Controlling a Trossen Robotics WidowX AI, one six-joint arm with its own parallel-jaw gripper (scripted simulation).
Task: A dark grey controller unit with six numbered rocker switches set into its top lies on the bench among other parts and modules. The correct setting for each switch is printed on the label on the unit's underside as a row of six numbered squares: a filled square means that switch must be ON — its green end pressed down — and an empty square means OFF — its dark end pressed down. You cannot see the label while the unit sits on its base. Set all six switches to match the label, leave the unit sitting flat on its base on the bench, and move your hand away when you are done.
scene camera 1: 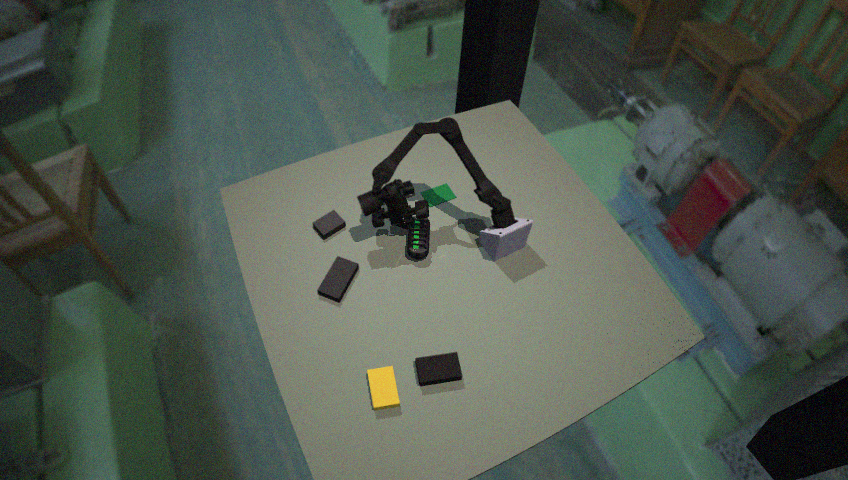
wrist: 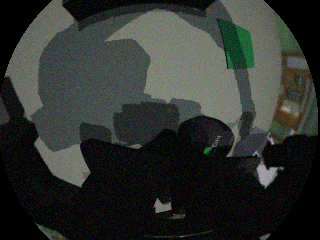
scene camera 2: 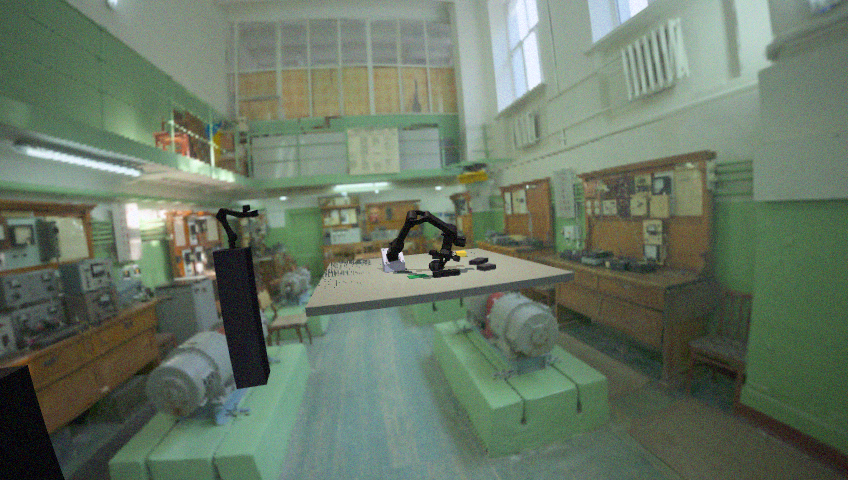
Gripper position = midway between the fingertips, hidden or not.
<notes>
I see my gripper (scene camera 1: 407, 228), a flat green plate (wrist: 237, 43) and a yellow block (scene camera 1: 384, 394).
My gripper shows as well in the wrist view (wrist: 166, 132). The wrist view misses the yellow block, which is hidden by my gripper.
</notes>
